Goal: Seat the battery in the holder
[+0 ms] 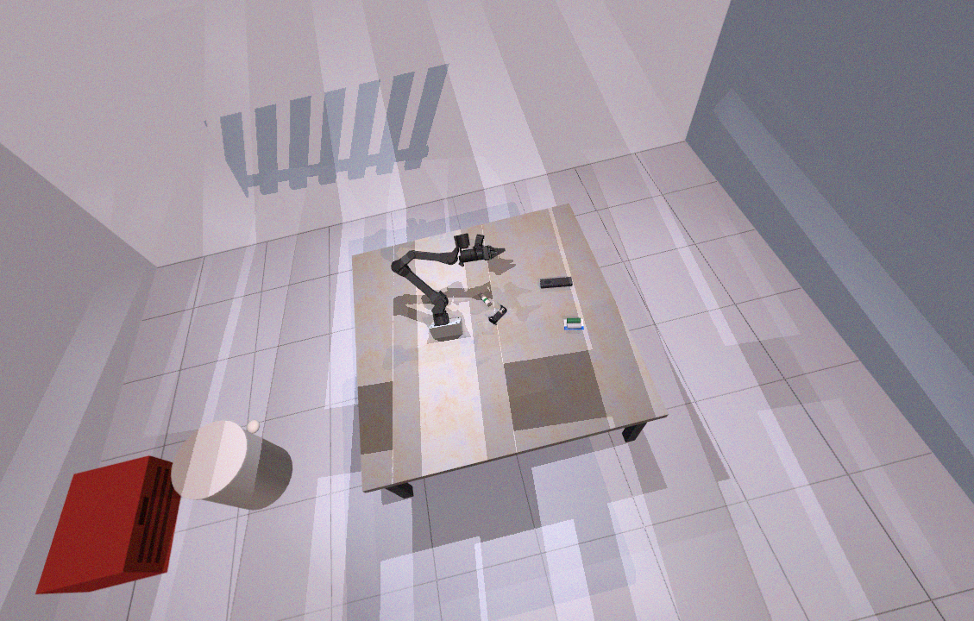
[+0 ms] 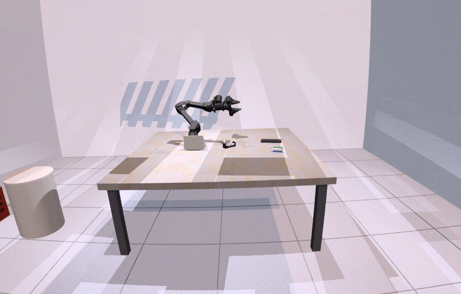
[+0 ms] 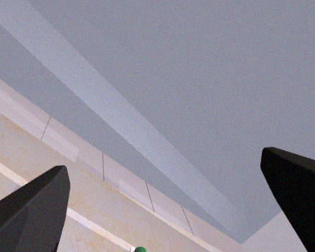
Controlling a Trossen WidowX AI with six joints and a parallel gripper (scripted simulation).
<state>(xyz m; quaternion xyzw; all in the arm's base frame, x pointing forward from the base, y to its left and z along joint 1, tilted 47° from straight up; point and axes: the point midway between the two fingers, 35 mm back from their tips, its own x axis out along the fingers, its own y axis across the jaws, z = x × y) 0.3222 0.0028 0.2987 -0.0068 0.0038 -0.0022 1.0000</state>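
My gripper tip is 13 cm past the battery, 7 cm to the left of it and 28 cm above it.
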